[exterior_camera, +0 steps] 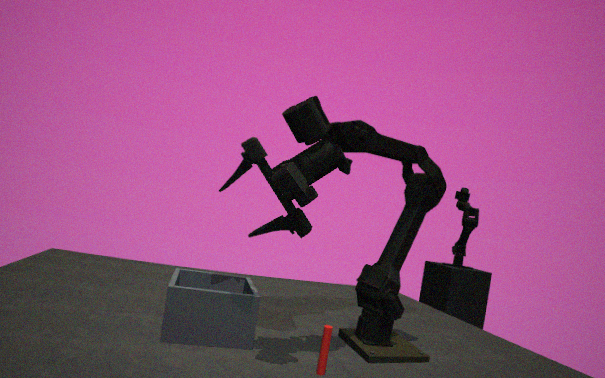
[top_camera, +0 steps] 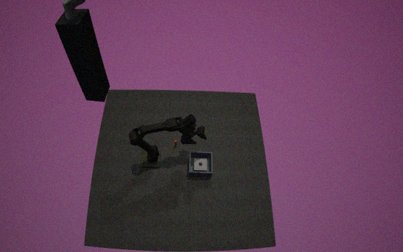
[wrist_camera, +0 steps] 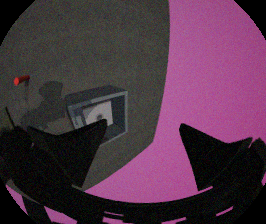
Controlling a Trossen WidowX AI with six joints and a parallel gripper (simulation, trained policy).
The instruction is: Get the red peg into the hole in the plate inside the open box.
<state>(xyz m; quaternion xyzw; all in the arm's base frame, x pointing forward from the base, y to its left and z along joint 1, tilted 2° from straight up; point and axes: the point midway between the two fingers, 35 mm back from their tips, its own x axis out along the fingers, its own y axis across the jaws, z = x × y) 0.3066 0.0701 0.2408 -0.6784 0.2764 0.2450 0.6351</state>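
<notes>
The red peg is 180 mm behind my gripper tip, 60 mm to the left of it and 200 mm below it. The rest, counted from my gripper tip: grey box 20 mm ahead, 90 mm to the right, 210 mm below; then plate 20 mm ahead, 90 mm to the right, 190 mm below.
</notes>
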